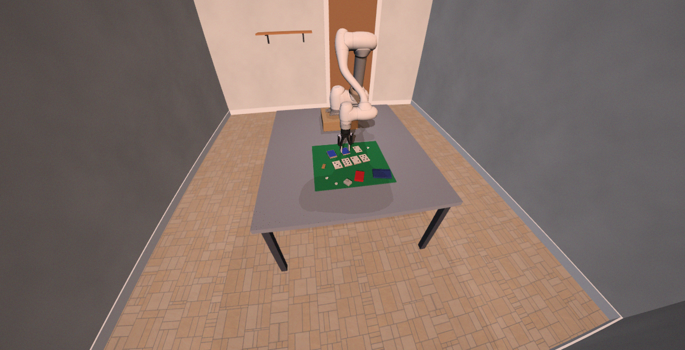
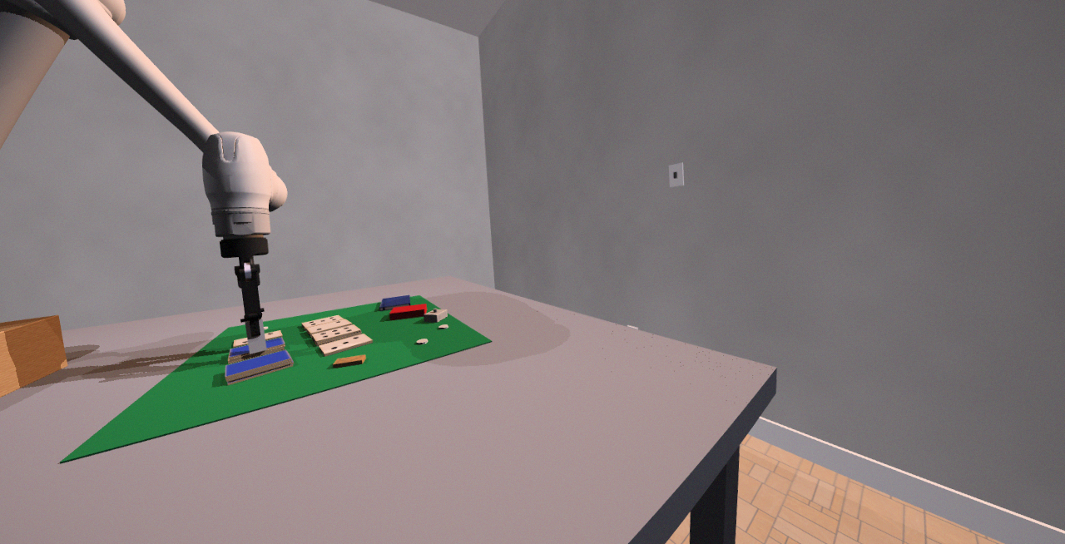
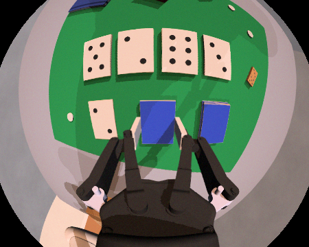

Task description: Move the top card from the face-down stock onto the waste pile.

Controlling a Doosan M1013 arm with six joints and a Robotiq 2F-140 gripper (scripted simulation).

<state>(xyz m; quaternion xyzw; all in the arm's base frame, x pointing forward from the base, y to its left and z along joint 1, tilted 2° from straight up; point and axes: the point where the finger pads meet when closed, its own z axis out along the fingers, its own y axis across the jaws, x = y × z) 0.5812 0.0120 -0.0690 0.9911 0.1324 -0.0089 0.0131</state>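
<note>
The card lies 11 cm to the left of my hand, 4 cm below it and 3 cm behind it. Also, from my hand: green mat: 14 cm ahead, 5 cm below, 3 cm to the left; red block: 32 cm ahead, 7 cm to the left, 3 cm below; white box: 37 cm ahead, 2 cm to the right, 2 cm below.
</note>
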